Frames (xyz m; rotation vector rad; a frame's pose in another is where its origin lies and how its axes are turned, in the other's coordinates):
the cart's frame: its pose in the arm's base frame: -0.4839 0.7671 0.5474 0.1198 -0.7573 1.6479
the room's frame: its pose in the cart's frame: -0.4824 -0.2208 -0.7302 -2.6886 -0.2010 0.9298
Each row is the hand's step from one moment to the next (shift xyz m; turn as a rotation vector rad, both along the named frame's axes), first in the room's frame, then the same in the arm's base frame.
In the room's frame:
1: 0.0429 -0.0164 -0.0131 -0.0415 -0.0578 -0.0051
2: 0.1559 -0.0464 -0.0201 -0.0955 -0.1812 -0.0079
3: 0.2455 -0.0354 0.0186 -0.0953 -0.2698 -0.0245
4: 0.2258 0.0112 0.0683 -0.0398 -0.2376 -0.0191
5: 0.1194 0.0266 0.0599 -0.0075 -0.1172 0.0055
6: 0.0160 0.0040 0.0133 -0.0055 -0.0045 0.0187
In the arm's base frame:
1: -0.0268 0.0394 0.0029 -0.0483 -0.0524 0.0028
2: -0.0794 0.1426 -0.0142 -0.1567 -0.1321 -0.0048
3: -0.0793 0.2265 -0.0653 -0.2451 -0.1497 -0.0027
4: -0.0211 0.2115 -0.1029 -0.2241 -0.0896 -0.0123
5: 0.0133 0.1134 -0.0743 -0.1101 -0.0344 -0.0226
6: 0.0032 0.0146 -0.0150 0.0003 -0.0088 -0.0180

